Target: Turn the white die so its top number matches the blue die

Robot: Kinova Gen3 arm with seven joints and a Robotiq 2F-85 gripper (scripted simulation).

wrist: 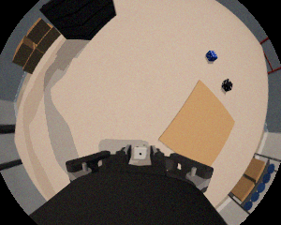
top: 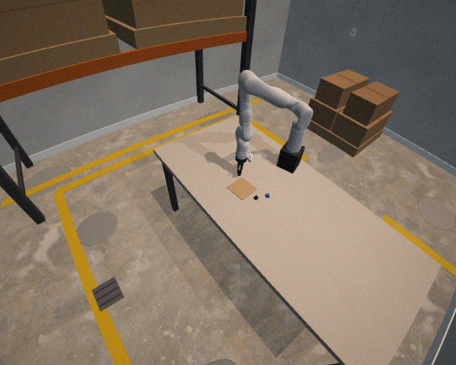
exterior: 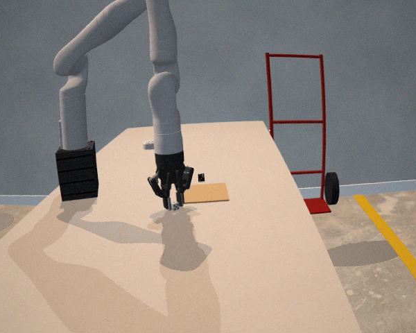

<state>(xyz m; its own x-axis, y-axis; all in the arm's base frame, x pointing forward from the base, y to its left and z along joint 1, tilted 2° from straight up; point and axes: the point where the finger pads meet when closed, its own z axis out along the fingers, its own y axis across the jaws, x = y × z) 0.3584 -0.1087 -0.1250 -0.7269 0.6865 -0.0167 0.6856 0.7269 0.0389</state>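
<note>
The white die is 10 mm below my hand. The rest, counted from my hand: tan mat (120 mm to the left, 60 mm ahead, 20 mm below); then blue die (260 mm to the left, 30 mm behind, 10 mm below); then black die (230 mm to the left, 40 mm ahead, 10 mm below).
</note>
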